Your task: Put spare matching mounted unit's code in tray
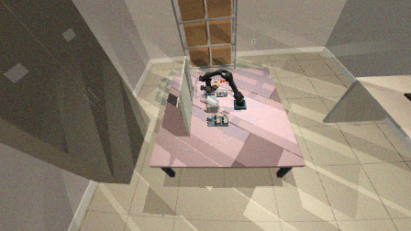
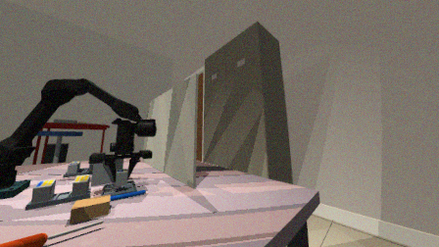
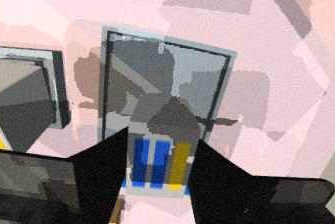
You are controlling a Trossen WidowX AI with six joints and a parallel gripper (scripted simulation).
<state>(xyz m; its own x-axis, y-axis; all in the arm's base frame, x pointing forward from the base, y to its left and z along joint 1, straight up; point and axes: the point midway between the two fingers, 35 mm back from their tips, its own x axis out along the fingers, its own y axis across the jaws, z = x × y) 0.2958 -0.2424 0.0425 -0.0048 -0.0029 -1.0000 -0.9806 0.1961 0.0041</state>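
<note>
Now: gripper tip 20 mm below the grey spare block. Round my gripper tip: grey tray: 30 mm below; grey upright panel: 230 mm ahead, 190 mm above, 170 mm to the left; brown block: 120 mm to the right, 90 mm behind, 20 mm below.
</note>
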